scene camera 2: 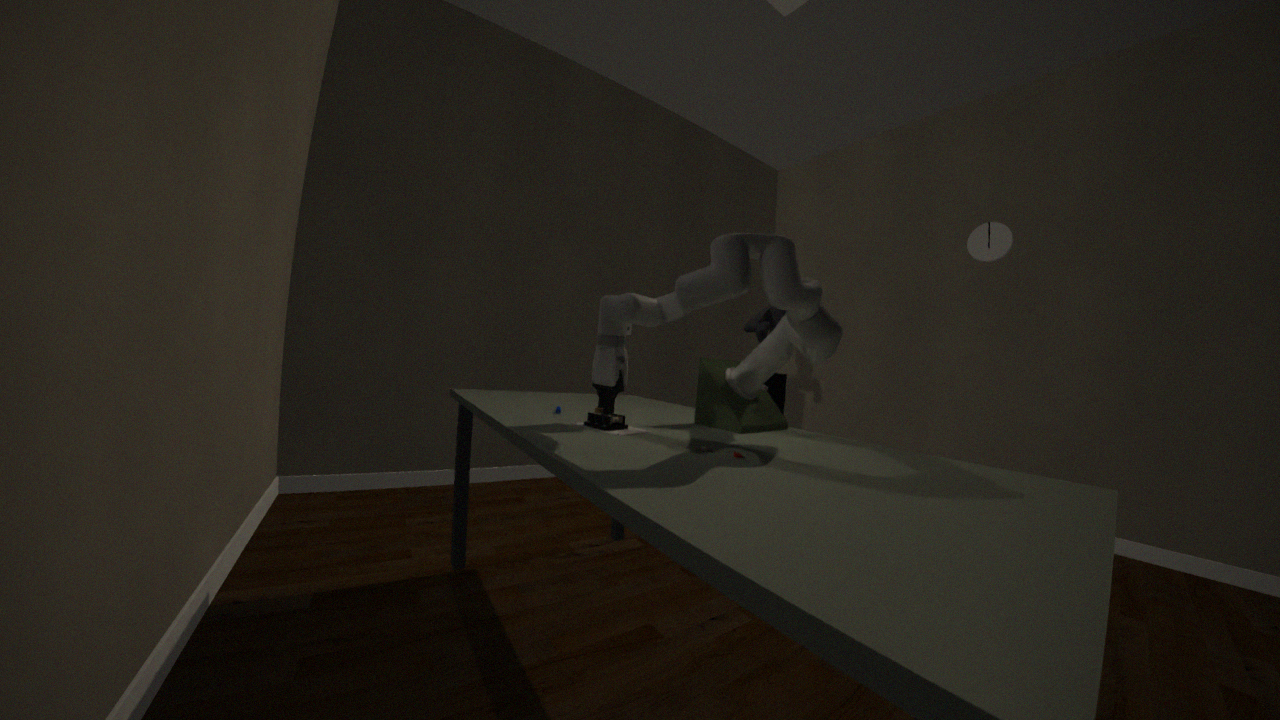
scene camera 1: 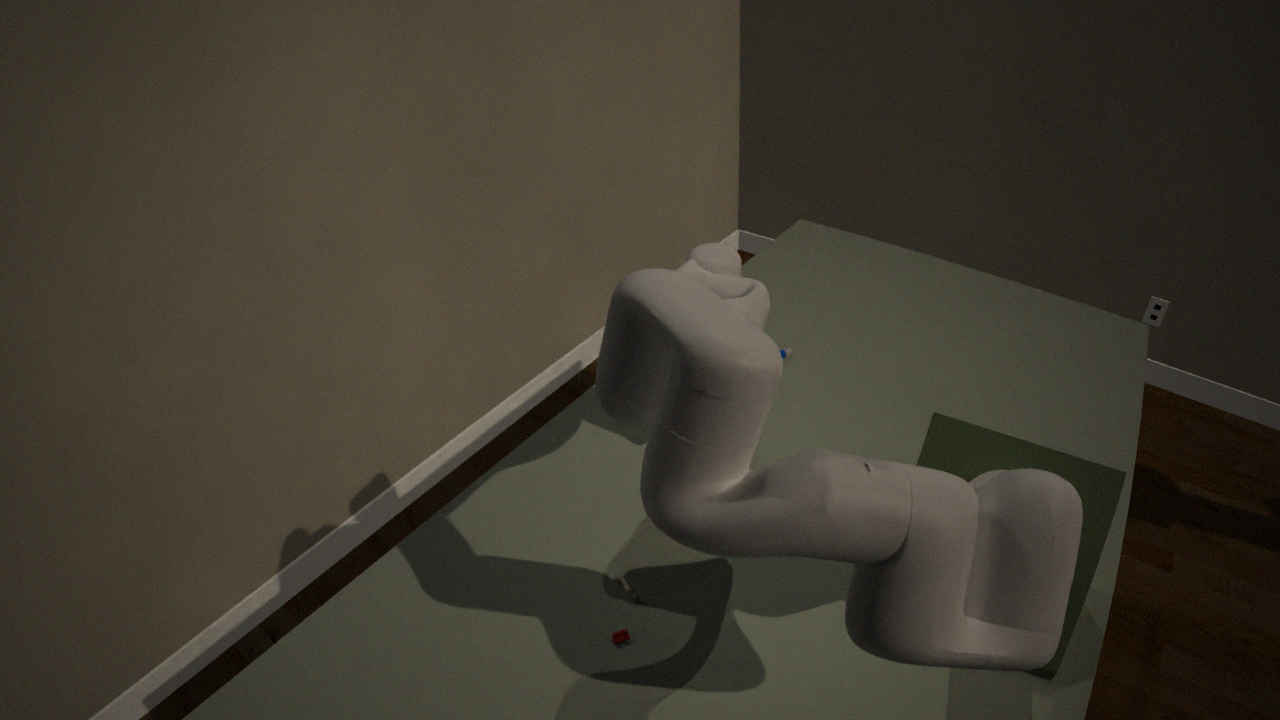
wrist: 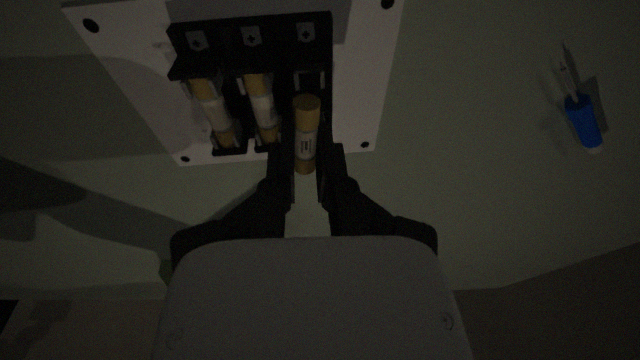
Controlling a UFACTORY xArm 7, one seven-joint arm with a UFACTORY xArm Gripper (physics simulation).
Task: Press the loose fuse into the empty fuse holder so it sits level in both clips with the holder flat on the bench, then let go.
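Places are measured from the arm's base along level axes (x right, y back, z down), in metres.
Pixels of known places: gripper, between the fingertips: [scene camera 2: 605, 412] [wrist: 305, 139]; arm's base, origin of its link: [scene camera 2: 740, 384].
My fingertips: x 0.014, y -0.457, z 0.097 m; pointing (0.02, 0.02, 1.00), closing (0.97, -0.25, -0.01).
For each thing: its middle in the pictures, then the offset to it from my fingertips. "spot": a spot on its surface instead. Level surfaces: height alone.
- loose fuse, middle of its body: [wrist: 305, 138] dy -0.007, dx -0.002, dz -0.006 m
- black fuse holder, middle of its body: [wrist: 259, 114] [scene camera 2: 610, 421] dy +0.003, dx -0.029, dz +0.018 m
- pale plate, a spot on its surface: [wrist: 365, 100] spot: dy -0.015, dx +0.041, dz +0.034 m
- blue-handled screwdriver, middle of its body: [wrist: 580, 113] [scene camera 1: 760, 363] [scene camera 2: 558, 410] dy -0.059, dx +0.216, dz +0.029 m
- small red object, middle of its body: [scene camera 1: 622, 639] [scene camera 2: 739, 455] dy +0.135, dx -0.364, dz +0.033 m
- bench, height of its surface: dz +0.036 m
In the wrist view the loose fuse [wrist: 306, 120], with brass caps and a pale printed middle, is between the fingers of my gripper [wrist: 305, 139] [scene camera 2: 605, 411], which is shut on it. The fuse lies lengthwise over the rightmost bay of the black fuse holder [wrist: 252, 55] [scene camera 2: 615, 425]. That bay's far clip [wrist: 309, 80] shows uncovered past the fuse's far end. The near clip is hidden by fuse and fingers, and I cannot tell the fuse's height above it. Two other fuses [wrist: 216, 112] [wrist: 262, 102] sit in the left and middle bays. In scene camera 1 the arm hides gripper and holder.
The holder is on a pale plate [wrist: 365, 100] with corner holes. A blue-handled screwdriver [wrist: 584, 122] [scene camera 2: 557, 410] [scene camera 1: 784, 353] lies right of it in the wrist view. A small red object [scene camera 1: 621, 636] [scene camera 2: 739, 455] lies on the bench [scene camera 1: 895, 313] [scene camera 2: 850, 519]. A dark green panel [scene camera 1: 993, 443] is near the arm's base.
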